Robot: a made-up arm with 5 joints.
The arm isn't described. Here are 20 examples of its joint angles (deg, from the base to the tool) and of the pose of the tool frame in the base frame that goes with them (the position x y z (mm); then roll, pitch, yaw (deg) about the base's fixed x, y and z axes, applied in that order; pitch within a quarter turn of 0, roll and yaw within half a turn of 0).
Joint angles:
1: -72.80 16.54 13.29 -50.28 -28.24
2: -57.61 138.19 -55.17 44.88 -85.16
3: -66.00 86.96 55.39 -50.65 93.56
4: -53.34 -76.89 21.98 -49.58 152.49
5: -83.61 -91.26 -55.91 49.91 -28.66
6: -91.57 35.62 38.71 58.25 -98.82
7: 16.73 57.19 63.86 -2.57 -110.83
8: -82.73 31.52 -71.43 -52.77 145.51
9: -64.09 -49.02 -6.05 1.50 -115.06
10: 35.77 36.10 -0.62 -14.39 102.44
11: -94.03 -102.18 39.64 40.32 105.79
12: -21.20 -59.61 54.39 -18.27 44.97
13: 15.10 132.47 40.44 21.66 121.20
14: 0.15 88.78 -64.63 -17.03 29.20
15: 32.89 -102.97 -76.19 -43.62 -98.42
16: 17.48 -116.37 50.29 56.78 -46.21
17: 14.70 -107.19 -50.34 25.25 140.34
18: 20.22 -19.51 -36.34 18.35 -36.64
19: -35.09 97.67 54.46 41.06 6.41
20: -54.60 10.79 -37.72 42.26 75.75
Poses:
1: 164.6 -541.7 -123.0 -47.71 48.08 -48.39
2: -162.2 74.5 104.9 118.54 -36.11 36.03
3: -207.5 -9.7 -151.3 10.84 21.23 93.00
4: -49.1 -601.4 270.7 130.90 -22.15 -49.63
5: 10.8 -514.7 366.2 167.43 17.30 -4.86
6: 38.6 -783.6 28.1 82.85 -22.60 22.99
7: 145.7 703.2 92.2 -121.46 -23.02 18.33
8: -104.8 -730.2 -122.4 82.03 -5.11 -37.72
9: 87.5 -531.1 351.7 3.22 -10.61 0.78
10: 179.7 689.6 429.6 -40.28 -10.33 17.10
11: 73.0 -339.1 510.6 111.45 24.80 57.62
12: 125.3 -235.9 124.1 -61.64 -2.34 -20.57
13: -135.2 335.3 653.4 55.52 -27.89 10.38
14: -90.7 639.1 361.0 -20.10 -3.87 34.95
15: 1.8 -85.2 313.5 -10.14 -39.24 -97.39
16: -256.4 -70.2 423.4 -42.67 -64.66 30.30
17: -76.1 -334.3 250.5 88.53 -11.38 -22.94
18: 197.1 265.2 125.4 2.94 -13.97 -5.13
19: -92.1 127.2 -140.8 102.87 13.49 5.44
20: 11.8 -275.8 -371.6 -149.58 3.41 47.63
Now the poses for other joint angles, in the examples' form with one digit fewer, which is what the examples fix.
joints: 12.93 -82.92 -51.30 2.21 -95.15
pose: 64 -121 225 -11.7 -17.2 -38.9
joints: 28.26 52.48 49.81 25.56 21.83
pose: 158 432 275 105.6 -6.0 -11.0
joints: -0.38 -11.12 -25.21 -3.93 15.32
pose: 220 226 -76 -50.3 2.5 -10.0
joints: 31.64 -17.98 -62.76 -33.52 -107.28
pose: 213 205 108 54.0 26.0 -42.4
